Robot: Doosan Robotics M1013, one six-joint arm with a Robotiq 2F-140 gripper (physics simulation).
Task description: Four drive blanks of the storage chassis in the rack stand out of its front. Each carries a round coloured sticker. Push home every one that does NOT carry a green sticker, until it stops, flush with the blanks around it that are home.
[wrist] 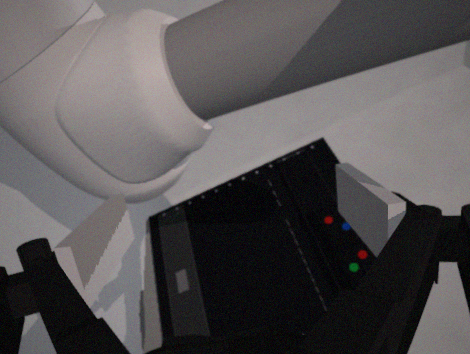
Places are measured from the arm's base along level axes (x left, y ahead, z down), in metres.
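Pixels of known places: gripper, fingertip midpoint: (231,202).
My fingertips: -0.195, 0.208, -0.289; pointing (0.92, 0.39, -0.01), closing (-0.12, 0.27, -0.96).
Note:
For each thing: its middle in the pictures, then the offset to it from my fingertips, as dx, dy, dz. "*": a spot on its surface instead.
- blue sticker, body centre: (346,226) +0.317, +0.480, -0.137
- second red sticker, body centre: (362,254) +0.244, +0.494, -0.137
- green sticker, body centre: (353,267) +0.227, +0.498, -0.108
- grey strip with a lighter rectangular patch, surface spot: (182,281) * +0.388, +0.516, +0.291
The black rack (156,260) is tilted in the wrist view, from lower left to upper right. Near its right side are four small round stickers: a red sticker (328,220), a blue sticker (346,226) beside it, a second red sticker (362,254) lower right, and a green sticker (354,267) below that. The blanks carrying them are too dark to outline, and how far each stands out cannot be told. My gripper (231,202) is open with nothing between its fingers. Its right finger overlaps the rack's right side close to the stickers and hides part of it; its left finger shows left of the rack.
The arm's pale rounded joint (110,105) and grey link (250,60) fill the upper part of the view, above the rack. A grey strip with a lighter rectangular patch (182,281) runs down the rack's left part. Pale floor or wall shows behind, with shadows at the left.

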